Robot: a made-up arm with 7 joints.
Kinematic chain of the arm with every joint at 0, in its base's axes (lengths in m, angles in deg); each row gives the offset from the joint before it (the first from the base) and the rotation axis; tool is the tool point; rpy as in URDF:
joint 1: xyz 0 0 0.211 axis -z
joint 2: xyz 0 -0.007 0.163 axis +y
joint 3: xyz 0 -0.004 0.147 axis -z
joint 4: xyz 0 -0.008 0.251 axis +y
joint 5: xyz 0 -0.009 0.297 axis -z
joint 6: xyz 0 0 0.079 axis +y
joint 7: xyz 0 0 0.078 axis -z
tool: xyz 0 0 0 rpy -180 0 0
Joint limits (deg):
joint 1: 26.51..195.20
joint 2: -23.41..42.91
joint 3: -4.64..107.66
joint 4: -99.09..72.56
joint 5: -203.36..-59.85
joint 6: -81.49..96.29
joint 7: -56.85..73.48
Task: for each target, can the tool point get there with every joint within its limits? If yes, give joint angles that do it. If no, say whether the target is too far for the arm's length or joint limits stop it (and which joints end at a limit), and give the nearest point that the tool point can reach.
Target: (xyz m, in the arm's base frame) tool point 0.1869 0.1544 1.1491
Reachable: yes | joints 59.25 -1.31 91.21 -34.80 -142.98 -9.45 -20.26
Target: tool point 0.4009 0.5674 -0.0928
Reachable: no: joint limits stop it (at a limit: joint 2, joint 4) | nearest point 0.2894 0.4096 0.4634 | short by 0.589 m
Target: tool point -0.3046 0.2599 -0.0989
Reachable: no: joint limits stop it (at a limit: joint 2, joint 4) | nearest point -0.3549 0.3028 0.4596 | short by 0.562 m
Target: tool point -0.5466 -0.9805 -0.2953
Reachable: no: too far | nearest point -0.3180 -0.5703 0.4379 | short by 0.871 m
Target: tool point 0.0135 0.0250 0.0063
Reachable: no: joint limits stop it (at a limit: joint 2, joint 4, joint 6) | nearest point 0.2025 0.3750 0.4766 | short by 0.616 m
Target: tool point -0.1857 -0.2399 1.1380
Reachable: yes | joints 96.33 16.55 71.87 27.40 -179.76 45.10 -21.35
